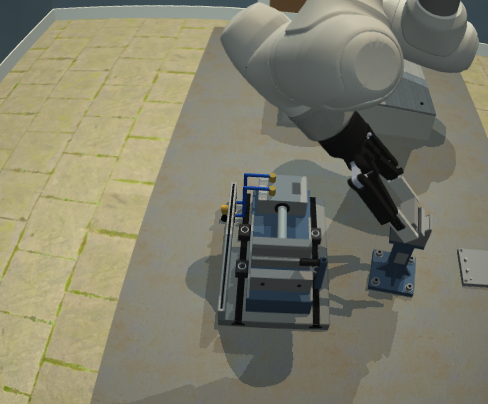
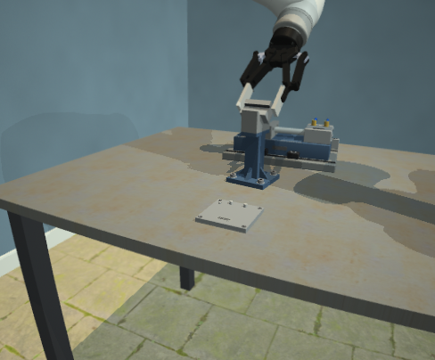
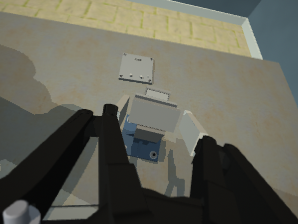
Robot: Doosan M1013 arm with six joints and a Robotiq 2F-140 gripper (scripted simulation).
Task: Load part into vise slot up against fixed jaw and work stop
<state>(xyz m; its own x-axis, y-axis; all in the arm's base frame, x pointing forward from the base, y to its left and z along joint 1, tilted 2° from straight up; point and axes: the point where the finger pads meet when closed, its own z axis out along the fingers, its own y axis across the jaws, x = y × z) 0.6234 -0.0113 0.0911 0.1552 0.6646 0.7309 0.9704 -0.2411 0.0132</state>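
The part lies 2 cm to the left of my hand and 2 cm below it. From my hand the other things lie so: work stop 4 cm ahead, 15 cm to the right, 9 cm below; moving jaw 1 cm ahead, 20 cm to the right, 10 cm below; blue pedestal 2 cm to the left, 12 cm below.
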